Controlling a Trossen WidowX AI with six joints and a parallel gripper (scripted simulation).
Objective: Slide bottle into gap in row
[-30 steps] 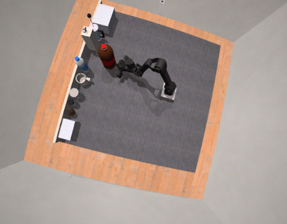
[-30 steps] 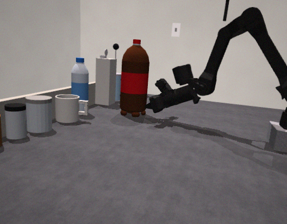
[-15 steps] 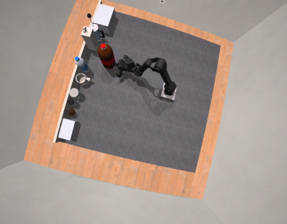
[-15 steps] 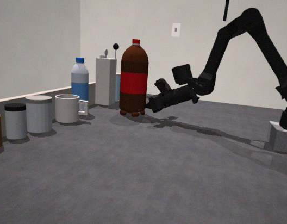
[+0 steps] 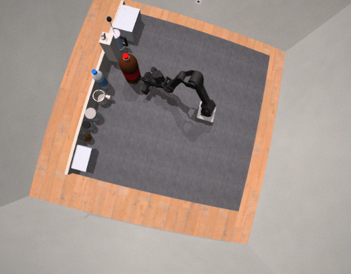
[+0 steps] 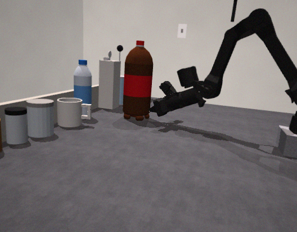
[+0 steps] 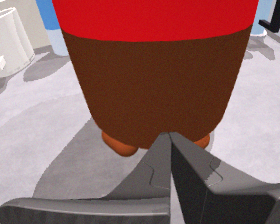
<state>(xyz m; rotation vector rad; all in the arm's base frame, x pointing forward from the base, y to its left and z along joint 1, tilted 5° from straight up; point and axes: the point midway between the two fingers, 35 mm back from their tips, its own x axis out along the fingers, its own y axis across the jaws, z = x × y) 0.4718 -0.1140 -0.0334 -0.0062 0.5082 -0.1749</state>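
My gripper is now 100 mm below the brown cola bottle, 90 mm short of it and 10 mm to the left of it. Round my hand: white microwave-like box (390 mm to the right, 230 mm ahead); blue-capped water bottle (270 mm ahead, 90 mm to the left, 50 mm above); blue pitcher (240 mm ahead, 230 mm to the right, 80 mm above).
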